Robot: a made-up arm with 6 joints.
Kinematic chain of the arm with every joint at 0, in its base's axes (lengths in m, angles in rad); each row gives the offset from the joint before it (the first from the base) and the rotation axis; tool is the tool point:
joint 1: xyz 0 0 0.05 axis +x
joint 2: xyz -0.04 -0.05 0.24 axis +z
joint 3: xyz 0 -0.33 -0.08 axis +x
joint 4: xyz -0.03 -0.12 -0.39 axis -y
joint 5: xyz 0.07 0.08 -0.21 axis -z
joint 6: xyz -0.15 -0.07 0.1 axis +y
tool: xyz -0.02 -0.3 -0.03
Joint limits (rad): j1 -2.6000..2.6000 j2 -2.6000..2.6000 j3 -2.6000..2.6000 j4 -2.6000..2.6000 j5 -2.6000..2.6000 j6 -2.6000..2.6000
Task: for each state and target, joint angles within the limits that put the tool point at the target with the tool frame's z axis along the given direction. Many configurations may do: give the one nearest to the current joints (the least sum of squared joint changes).
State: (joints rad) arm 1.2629 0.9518 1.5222 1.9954 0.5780 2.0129
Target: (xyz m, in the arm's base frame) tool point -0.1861 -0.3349 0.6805 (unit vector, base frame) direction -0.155 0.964 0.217
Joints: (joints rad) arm 0.3844 1.1245 2.3642 1.1700 1.4537 2.6000
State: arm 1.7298 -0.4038 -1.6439 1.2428 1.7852 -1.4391
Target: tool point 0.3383 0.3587 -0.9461 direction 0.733 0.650 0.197
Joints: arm 2.2313 0.4296 -1.8574 1.1665 1.4693 -2.2759
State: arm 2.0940 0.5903 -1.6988 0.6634 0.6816 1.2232
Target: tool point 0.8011 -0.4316 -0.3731 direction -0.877 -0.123 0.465
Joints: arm 1.9349 1.3306 -1.5005 0.9506 -0.1266 1.2139
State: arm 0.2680 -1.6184 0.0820 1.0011 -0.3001 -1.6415
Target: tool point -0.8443 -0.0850 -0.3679 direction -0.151 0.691 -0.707
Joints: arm 0.7889 -1.2406 -0.3113 1.1276 0.1772 -1.9729
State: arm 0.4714 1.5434 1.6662 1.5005 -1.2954 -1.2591
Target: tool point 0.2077 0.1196 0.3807 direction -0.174 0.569 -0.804
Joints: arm 0.6370 1.5491 2.2022 0.9558 -1.9390 -1.2926
